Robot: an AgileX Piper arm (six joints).
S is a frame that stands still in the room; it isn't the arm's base.
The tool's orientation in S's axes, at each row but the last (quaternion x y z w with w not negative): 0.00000 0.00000 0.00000 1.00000; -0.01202 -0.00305 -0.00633 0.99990; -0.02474 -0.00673 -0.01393 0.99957; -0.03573 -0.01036 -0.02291 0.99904; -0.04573 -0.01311 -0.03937 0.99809; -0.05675 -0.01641 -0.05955 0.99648; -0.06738 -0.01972 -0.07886 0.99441; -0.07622 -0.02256 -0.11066 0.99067; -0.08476 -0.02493 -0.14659 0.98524; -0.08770 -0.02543 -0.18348 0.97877
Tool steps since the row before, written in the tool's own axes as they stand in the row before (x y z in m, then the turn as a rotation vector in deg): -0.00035 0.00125 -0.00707 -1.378 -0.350 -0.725; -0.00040 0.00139 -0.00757 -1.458 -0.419 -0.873; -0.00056 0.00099 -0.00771 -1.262 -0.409 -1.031; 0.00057 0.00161 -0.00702 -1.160 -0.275 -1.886; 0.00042 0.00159 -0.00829 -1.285 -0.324 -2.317; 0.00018 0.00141 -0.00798 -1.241 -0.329 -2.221; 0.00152 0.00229 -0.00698 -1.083 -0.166 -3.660; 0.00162 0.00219 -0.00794 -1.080 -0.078 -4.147; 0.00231 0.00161 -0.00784 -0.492 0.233 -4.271; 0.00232 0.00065 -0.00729 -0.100 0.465 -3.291
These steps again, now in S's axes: -0.00035 0.00125 -0.00707 -1.378 -0.350 -0.725; -0.00034 0.00121 -0.00760 -1.458 -0.422 -0.872; -0.00043 0.00062 -0.00776 -1.260 -0.425 -1.027; 0.00078 0.00107 -0.00710 -1.135 -0.357 -1.887; 0.00073 0.00078 -0.00838 -1.254 -0.436 -2.316; 0.00056 0.00045 -0.00807 -1.214 -0.435 -2.218; 0.00206 0.00105 -0.00714 -0.991 -0.497 -3.656; 0.00229 0.00052 -0.00806 -0.954 -0.489 -4.150; 0.00287 -0.00051 -0.00780 -0.298 -0.385 -4.278; 0.00253 -0.00155 -0.00708 0.134 -0.134 -3.320
